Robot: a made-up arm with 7 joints.
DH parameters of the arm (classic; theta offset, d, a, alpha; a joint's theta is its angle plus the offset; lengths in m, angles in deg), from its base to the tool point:
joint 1: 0 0.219 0 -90
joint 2: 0 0 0 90
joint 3: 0 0.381 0.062 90
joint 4: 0 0 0.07 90
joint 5: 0 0.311 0 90
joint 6: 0 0 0.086 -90
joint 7: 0 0.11 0 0
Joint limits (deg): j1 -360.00..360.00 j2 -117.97..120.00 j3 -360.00..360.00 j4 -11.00..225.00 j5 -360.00..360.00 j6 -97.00..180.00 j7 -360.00..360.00
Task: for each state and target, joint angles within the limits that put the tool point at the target. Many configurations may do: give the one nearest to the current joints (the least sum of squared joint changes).
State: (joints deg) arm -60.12 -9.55 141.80 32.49 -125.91 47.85 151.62
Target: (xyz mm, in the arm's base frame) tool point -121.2 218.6 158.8
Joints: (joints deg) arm -41.79 -6.84 160.45 16.55 -125.87 36.33 151.62
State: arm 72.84 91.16 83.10 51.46 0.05 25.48 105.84
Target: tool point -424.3 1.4 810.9
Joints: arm 105.24 37.70 123.29 94.50 -3.74 16.02 105.84
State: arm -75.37 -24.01 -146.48 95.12 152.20 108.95 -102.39
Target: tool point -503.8 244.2 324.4
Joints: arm -63.91 -32.47 -141.84 56.45 143.76 106.02 -102.39
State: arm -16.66 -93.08 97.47 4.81 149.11 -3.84 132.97
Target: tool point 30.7 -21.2 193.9
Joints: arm -19.56 -74.34 93.78 -8.94 191.47 5.19 132.97
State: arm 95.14 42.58 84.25 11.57 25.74 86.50 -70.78
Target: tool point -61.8 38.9 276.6
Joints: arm 76.66 55.33 80.13 10.83 19.01 123.08 -70.78
